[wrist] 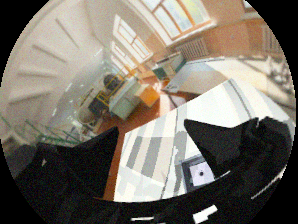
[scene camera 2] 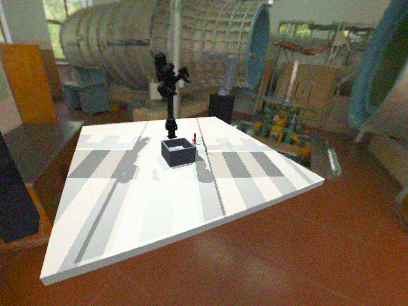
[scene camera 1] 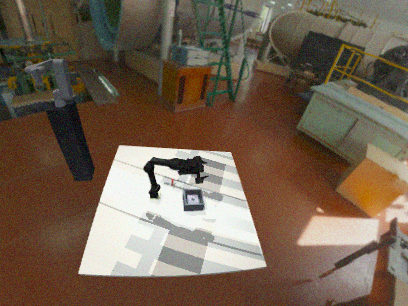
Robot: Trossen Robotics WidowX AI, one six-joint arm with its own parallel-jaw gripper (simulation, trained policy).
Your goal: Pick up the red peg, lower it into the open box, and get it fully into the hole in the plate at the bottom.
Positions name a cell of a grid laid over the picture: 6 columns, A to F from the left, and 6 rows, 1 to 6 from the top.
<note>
In view: the gripper (wrist: D4) and a dark box (scene camera 2: C4).
</note>
